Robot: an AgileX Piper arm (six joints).
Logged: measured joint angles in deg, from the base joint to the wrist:
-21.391 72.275 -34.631 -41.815 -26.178 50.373
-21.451 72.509 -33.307 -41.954 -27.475 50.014
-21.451 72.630 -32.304 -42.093 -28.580 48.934
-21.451 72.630 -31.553 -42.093 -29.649 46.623
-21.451 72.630 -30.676 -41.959 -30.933 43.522
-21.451 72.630 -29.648 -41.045 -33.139 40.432
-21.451 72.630 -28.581 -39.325 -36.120 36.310
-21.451 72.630 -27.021 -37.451 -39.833 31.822
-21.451 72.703 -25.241 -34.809 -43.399 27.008
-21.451 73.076 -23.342 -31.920 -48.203 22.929
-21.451 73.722 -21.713 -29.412 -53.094 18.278
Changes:
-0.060 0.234 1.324 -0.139 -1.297 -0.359
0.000 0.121 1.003 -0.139 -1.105 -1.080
0.000 0.000 0.751 0.000 -1.069 -2.311
0.000 0.000 0.877 0.134 -1.284 -3.101
0.000 0.000 1.028 0.914 -2.206 -3.090
0.000 0.000 1.067 1.720 -2.981 -4.122
0.000 0.000 1.560 1.874 -3.713 -4.488
0.000 0.073 1.780 2.642 -3.566 -4.814
0.000 0.373 1.899 2.889 -4.804 -4.079
0.000 0.646 1.629 2.508 -4.891 -4.651

